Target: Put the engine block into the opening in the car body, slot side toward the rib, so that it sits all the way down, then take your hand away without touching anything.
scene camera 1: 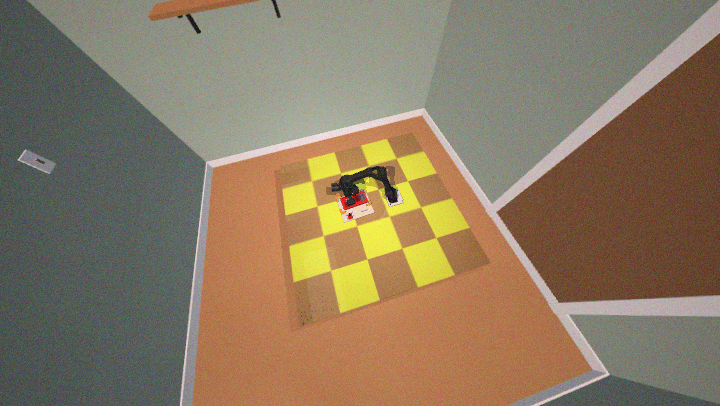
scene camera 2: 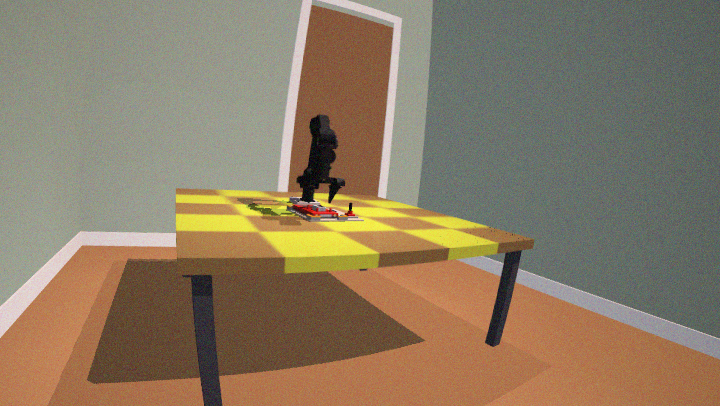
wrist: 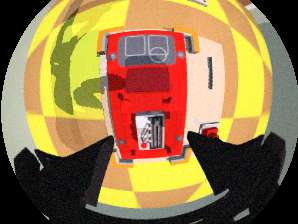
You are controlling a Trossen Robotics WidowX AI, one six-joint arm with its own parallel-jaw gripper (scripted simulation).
Labels:
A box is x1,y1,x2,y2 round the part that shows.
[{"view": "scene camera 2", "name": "my gripper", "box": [296,163,344,203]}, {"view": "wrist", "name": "my gripper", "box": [13,131,285,223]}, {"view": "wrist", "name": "red car body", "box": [106,31,187,159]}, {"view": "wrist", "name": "grey engine block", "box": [134,111,164,150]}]

